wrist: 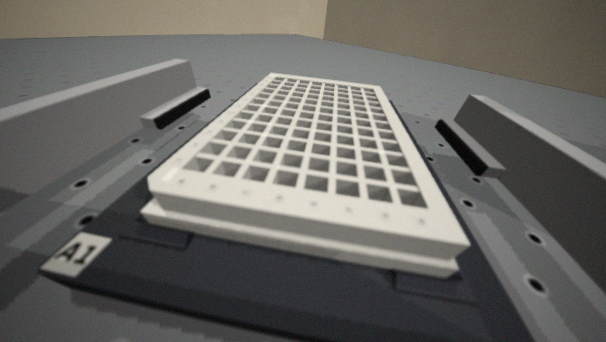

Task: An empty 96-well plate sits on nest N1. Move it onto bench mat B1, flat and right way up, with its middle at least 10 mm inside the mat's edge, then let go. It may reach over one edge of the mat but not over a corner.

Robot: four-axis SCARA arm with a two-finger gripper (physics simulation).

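Places are measured from the arm's base along level axes (x back, y left, z down), in millimetres.
Pixels of known places: gripper, fingertip midpoint: point(321, 93).
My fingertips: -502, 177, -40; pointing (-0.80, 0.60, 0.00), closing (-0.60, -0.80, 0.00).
Observation:
Behind a point stands the place of what it marks, as x, y, z.
The white 96-well plate point(310, 145) @(-458, 145, -39) sits flat and right way up on a dark nest point(260, 285) @(-420, 123, -25), whose corner carries an "A1" label. Its wells face up and look empty. My gripper point(321, 93) @(-502, 177, -40) is open, with one finger on each side of the plate's long edges. The black finger pads are apart from the plate, with a gap on both sides. Bench mat B1 does not show in the wrist view.
A grey bench top point(235, 52) @(-604, 463, -13) with round holes surrounds the nest and reaches back to beige walls point(160, 17). Shadows fall on the bench on both sides of the nest.

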